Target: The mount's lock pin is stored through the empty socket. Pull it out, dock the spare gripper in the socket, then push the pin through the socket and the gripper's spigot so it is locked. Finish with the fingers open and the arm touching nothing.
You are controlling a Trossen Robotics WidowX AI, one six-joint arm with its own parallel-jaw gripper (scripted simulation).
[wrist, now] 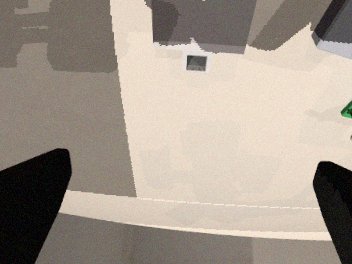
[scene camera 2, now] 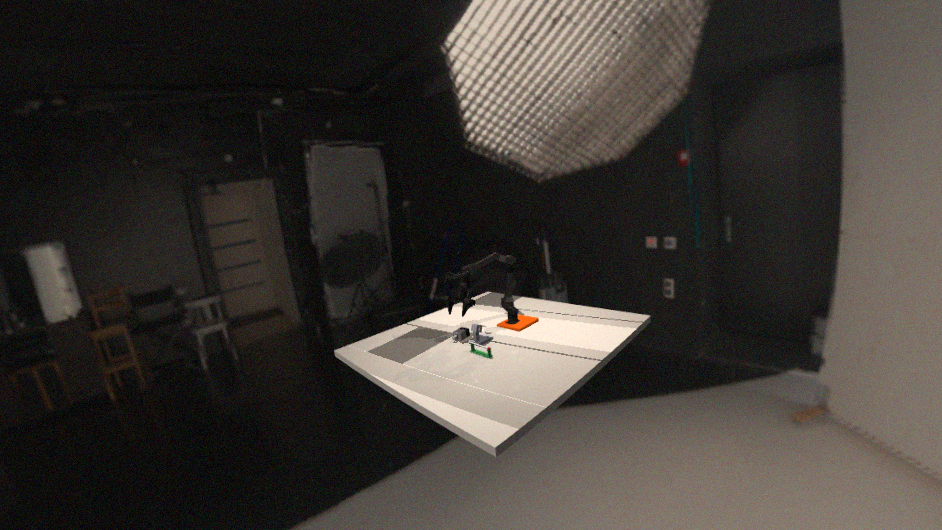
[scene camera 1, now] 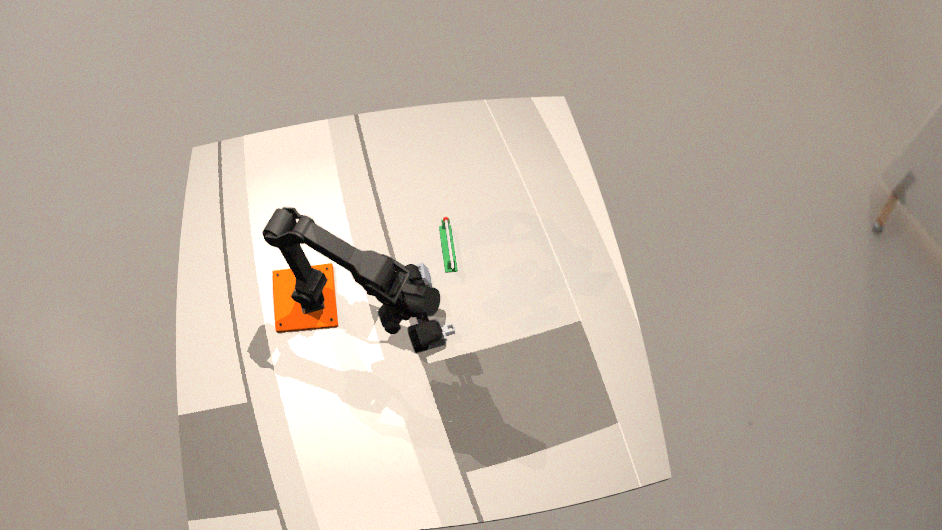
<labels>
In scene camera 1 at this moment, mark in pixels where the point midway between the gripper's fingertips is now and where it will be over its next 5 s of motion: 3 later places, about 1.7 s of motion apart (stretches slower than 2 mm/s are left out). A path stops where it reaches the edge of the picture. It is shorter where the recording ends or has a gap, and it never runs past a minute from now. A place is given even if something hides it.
My gripper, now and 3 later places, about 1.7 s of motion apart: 434,314; 434,336; 433,320; 424,307
</labels>
